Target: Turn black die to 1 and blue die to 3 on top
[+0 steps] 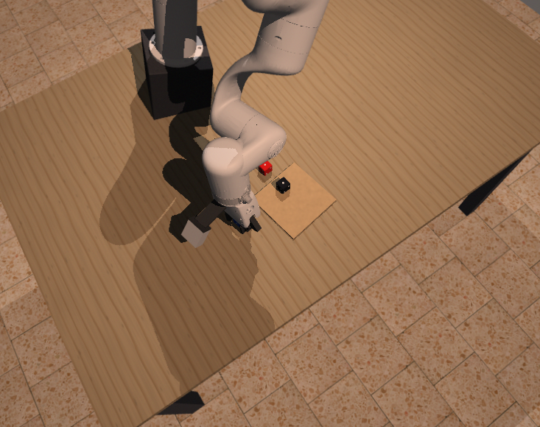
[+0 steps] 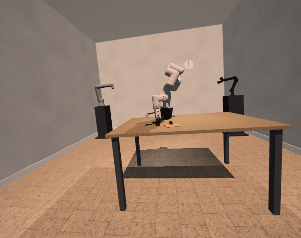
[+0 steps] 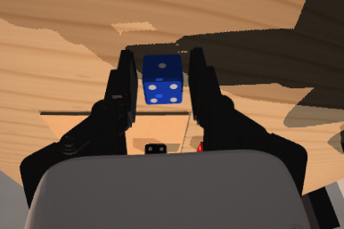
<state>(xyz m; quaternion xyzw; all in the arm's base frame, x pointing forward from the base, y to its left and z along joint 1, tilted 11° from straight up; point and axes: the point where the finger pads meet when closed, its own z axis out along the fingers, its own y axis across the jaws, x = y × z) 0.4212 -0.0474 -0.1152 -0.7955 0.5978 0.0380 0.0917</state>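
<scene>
Now: the blue die 1 cm below my hand. The rest, counted from my hand: tan mat (14 cm to the left, 2 cm below, 1 cm ahead); then red die (12 cm to the left, 9 cm behind, 1 cm below); then black die (13 cm to the left, 2 cm behind, 1 cm below).
</scene>
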